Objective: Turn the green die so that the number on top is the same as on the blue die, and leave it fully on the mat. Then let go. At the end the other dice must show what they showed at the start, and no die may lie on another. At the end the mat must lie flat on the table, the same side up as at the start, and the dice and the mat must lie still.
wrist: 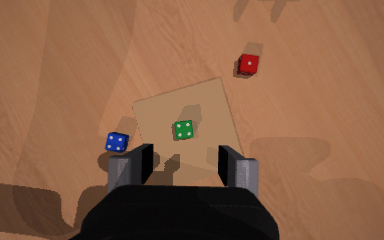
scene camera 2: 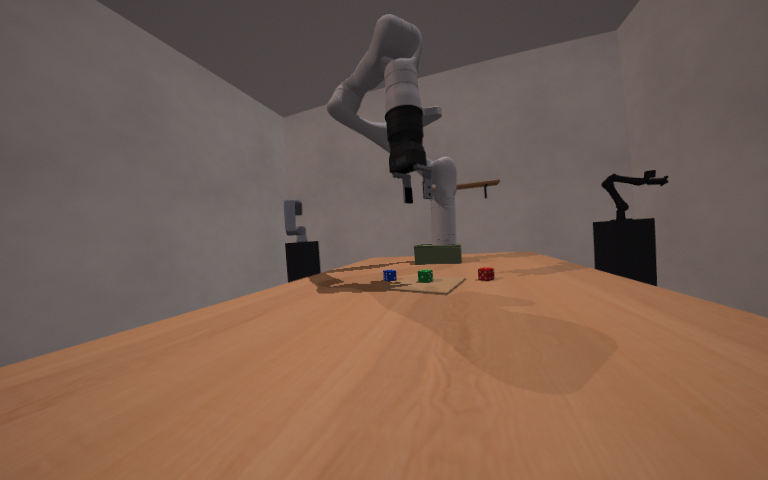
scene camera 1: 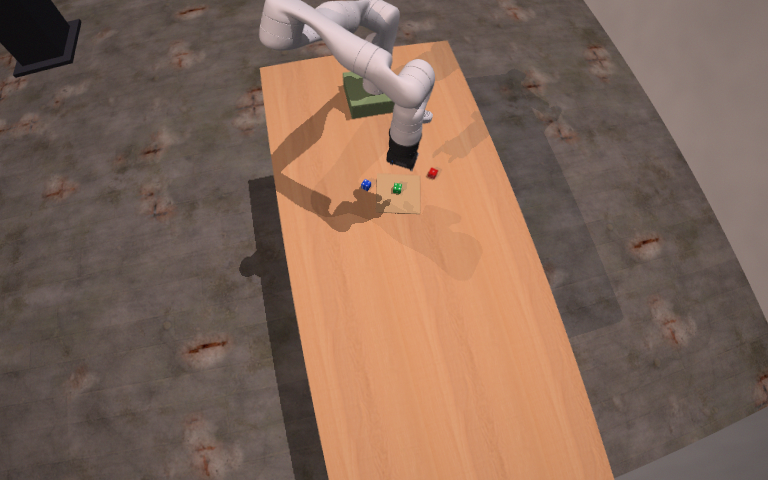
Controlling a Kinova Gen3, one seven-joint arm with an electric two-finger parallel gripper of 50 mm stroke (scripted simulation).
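The pictures show a tan mat together with the gripper. In the wrist view, too, the gripper can be seen.
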